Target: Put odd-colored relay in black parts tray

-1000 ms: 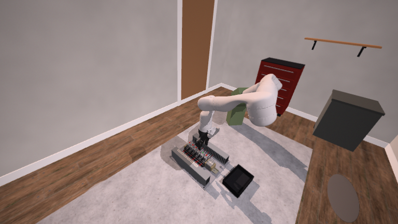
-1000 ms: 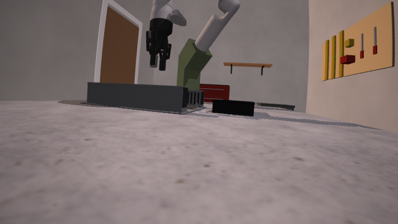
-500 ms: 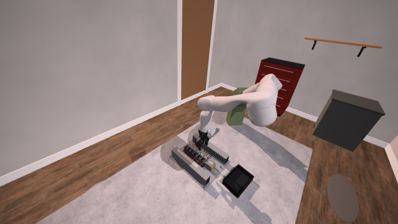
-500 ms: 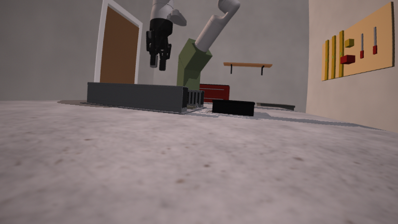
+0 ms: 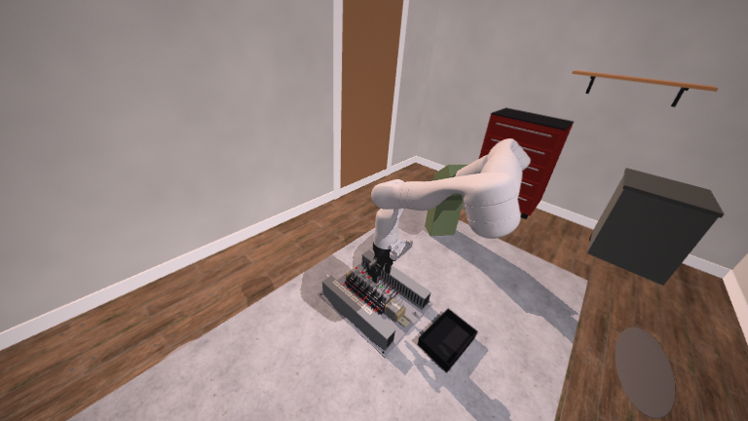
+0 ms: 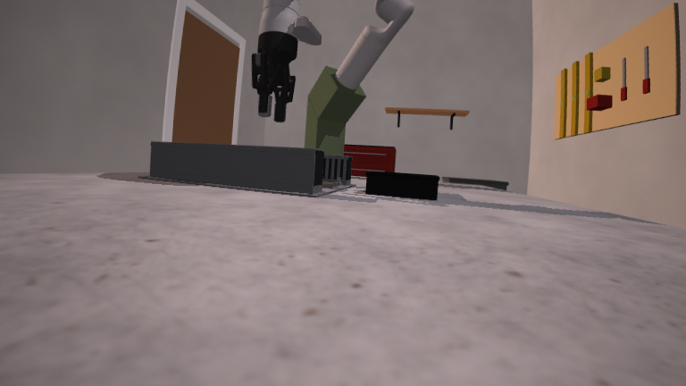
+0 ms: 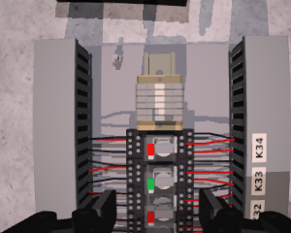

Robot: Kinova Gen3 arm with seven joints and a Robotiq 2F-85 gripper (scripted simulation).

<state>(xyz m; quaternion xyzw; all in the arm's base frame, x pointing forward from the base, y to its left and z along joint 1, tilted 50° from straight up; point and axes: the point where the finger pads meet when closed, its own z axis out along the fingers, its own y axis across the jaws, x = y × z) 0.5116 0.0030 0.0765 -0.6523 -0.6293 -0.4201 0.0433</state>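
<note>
The relay lies 90 mm below my hand. Round my hand: black parts tray 240 mm to the left, 120 mm below, 80 mm behind.
</note>
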